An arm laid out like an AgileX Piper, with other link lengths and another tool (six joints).
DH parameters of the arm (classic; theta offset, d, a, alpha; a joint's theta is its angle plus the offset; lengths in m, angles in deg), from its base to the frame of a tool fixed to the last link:
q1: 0 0.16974 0 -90
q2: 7.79 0 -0.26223 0
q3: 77.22 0 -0.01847 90
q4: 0 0.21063 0 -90
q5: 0 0 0 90
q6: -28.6 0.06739 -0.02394 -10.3
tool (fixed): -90 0.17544 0 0
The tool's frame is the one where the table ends.
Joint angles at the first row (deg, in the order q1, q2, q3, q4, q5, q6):
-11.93, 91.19, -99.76, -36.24, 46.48, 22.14
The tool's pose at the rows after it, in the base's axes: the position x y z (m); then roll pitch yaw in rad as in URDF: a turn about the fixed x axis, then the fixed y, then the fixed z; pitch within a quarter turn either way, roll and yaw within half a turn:
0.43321 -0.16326 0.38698 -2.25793 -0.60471 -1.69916
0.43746 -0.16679 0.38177 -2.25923 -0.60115 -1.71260
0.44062 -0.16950 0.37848 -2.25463 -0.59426 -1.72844
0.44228 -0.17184 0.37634 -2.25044 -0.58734 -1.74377
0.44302 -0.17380 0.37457 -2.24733 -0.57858 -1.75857
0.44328 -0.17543 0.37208 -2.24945 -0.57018 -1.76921
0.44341 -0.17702 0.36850 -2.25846 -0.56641 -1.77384
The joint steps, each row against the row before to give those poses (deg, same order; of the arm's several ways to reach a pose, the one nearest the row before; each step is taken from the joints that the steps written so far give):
0.00, 1.47, -0.36, -1.20, -0.17, 1.37
0.00, 1.09, -0.03, -1.19, -0.25, 1.75
0.00, 0.78, -0.01, -0.95, -0.23, 1.74
0.00, 0.51, -0.02, -0.76, 0.00, 1.46
0.00, 0.36, -0.02, -0.53, 0.18, 1.30
0.00, 0.32, -0.01, -0.31, 0.34, 0.96
0.00, 0.38, -0.02, -0.24, 0.42, 0.53

